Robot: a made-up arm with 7 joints.
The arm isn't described. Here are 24 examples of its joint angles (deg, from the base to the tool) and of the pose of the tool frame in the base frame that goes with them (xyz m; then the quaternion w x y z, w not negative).
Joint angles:
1: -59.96 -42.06 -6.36 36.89 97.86 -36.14 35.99
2: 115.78 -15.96 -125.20 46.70 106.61 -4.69 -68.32
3: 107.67 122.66 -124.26 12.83 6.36 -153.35 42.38
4: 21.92 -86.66 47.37 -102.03 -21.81 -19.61 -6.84
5: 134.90 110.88 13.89 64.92 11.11 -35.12 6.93
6: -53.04 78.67 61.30 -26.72 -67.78 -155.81 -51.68
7: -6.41 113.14 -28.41 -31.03 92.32 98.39 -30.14
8: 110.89 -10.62 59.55 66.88 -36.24 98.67 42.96
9: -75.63 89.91 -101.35 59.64 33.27 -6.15 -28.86
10: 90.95 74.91 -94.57 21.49 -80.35 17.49 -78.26
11: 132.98 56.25 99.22 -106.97 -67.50 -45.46 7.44
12: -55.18 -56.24 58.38 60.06 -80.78 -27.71 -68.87
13: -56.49 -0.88 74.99 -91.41 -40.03 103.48 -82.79
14: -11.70 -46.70 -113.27 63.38 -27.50 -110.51 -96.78
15: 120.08 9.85 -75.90 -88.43 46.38 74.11 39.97
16: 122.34 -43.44 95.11 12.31 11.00 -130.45 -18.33
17: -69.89 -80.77 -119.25 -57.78 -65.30 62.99 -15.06
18: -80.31 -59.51 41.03 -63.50 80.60 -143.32 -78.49
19: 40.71 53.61 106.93 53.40 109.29 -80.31 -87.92
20: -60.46 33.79 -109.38 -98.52 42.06 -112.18 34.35
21: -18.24 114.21 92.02 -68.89 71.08 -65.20 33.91
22: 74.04 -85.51 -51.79 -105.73 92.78 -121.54 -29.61
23: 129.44 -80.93 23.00 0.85 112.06 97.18 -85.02
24: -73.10 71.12 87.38 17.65 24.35 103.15 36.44
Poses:
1: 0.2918 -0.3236 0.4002 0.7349 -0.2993 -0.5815 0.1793
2: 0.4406 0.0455 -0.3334 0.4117 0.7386 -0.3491 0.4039
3: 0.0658 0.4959 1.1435 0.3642 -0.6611 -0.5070 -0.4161
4: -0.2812 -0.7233 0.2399 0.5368 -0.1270 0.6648 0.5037
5: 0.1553 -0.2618 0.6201 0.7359 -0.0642 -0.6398 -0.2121
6: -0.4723 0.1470 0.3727 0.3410 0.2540 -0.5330 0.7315
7: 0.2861 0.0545 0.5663 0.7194 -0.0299 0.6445 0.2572
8: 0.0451 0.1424 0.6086 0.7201 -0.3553 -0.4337 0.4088
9: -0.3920 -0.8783 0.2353 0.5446 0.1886 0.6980 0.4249
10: 0.5495 0.3974 0.4410 0.7680 -0.3557 -0.5237 -0.0967
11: -0.1913 0.6001 0.9985 0.3759 -0.4724 -0.7822 0.1543
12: -0.1972 -0.2215 0.4852 0.5883 -0.0217 0.5006 -0.6347
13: -0.6169 -0.5735 0.5990 0.5224 -0.3914 0.6325 -0.4170
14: 0.0575 -0.5696 1.0386 0.0632 -0.1677 0.7351 0.6538
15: 0.5614 0.1782 0.8088 0.5841 -0.0649 0.8058 0.0733
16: -0.1514 0.4370 0.0915 0.5167 0.1856 -0.6487 0.5270
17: 0.6329 0.0300 0.8078 0.9005 0.2187 -0.3549 0.1237
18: -0.3436 -0.3858 0.9929 0.3492 -0.4204 -0.3978 0.7370
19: -0.4725 0.2242 0.2486 0.6580 0.4161 -0.0305 -0.6269
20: -0.0688 -0.8730 0.1477 0.7417 -0.5363 0.2840 -0.2856
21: -0.6158 0.4559 0.2896 0.1455 -0.4065 0.8033 -0.4103
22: 0.3761 -0.4776 0.1148 0.1228 -0.6081 -0.7170 -0.3179
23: 0.1191 0.2652 0.5988 0.7527 -0.5666 0.2190 -0.2538
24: -0.4914 0.0394 0.5840 0.3383 -0.6563 0.4117 0.5342
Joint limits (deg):
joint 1: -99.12..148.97
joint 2: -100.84..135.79
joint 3: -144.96..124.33
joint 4: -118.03..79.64
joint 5: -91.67..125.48
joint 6: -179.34..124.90
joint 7: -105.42..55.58
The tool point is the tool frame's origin. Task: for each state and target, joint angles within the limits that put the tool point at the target. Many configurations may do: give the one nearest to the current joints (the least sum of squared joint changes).
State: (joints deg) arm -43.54 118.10 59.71 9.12 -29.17 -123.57 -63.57
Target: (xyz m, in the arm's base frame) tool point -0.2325 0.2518 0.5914
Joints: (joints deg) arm -60.27 128.18 43.73 -14.05 -26.35 -118.06 -63.26
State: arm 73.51 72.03 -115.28 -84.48 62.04 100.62 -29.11
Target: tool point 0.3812 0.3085 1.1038
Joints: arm 105.73 82.01 -111.47 -80.84 64.00 95.51 -30.51
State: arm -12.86 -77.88 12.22 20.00 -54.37 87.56 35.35
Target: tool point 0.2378 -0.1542 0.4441
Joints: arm -8.08 -100.84 18.97 61.91 -58.33 89.46 17.47
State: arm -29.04 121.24 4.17 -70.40 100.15 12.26 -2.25
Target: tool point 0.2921 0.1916 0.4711
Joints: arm -36.76 121.37 -24.63 -58.18 101.01 10.58 -2.57
